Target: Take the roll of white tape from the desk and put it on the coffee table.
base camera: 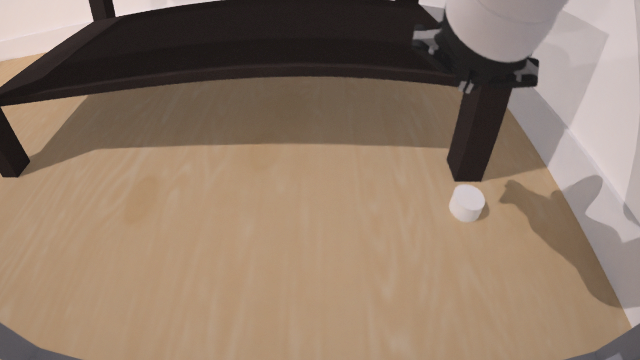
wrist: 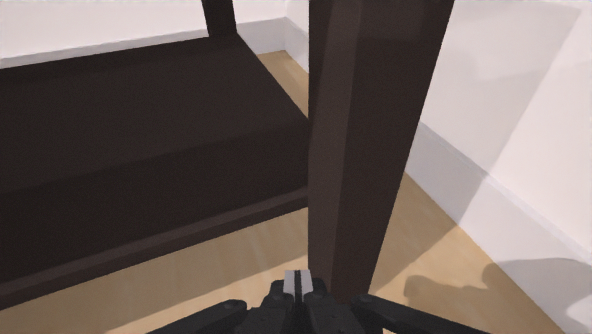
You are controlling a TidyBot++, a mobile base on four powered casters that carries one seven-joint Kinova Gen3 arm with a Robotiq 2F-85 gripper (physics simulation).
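Frame: origin at the arm's base, x ahead, y left, z up, level; metres.
Where they show: gripper, fingertip midpoint: [base camera: 464,84] [wrist: 297,288].
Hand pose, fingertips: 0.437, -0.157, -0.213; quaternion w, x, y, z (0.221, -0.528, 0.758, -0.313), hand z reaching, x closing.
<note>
After its pixels a point has its place, as x, y, z.
The white roll of tape [base camera: 467,203] @[0.407, -0.197, -0.372] stands on the floor just in front of the dark table's right front leg [base camera: 479,135] @[0.476, -0.220, -0.308] [wrist: 345,150] @[0.475, -0.203, -0.159] in the base camera view. It does not show in the wrist view. My gripper [base camera: 466,87] @[0.437, -0.157, -0.213] [wrist: 297,288] @[0.437, -0.157, -0.213] is shut with nothing between its fingers. In the base camera view it is above the roll in the picture, overlapping the upper part of that leg. In the wrist view the leg rises right behind the fingertips. The frames do not tell whether this dark furniture is the desk or the coffee table.
A dark low shelf [base camera: 270,45] @[0.604, 0.075, -0.246] [wrist: 125,135] @[0.689, -0.051, -0.246] runs left from the leg. Another front leg [base camera: 9,145] @[0.492, 0.598, -0.334] stands at the far left. A white wall with a baseboard [base camera: 575,150] @[0.472, -0.426, -0.318] [wrist: 460,175] @[0.546, -0.427, -0.326] is close on the right. The floor [base camera: 300,240] @[0.370, 0.022, -0.396] is light wood.
</note>
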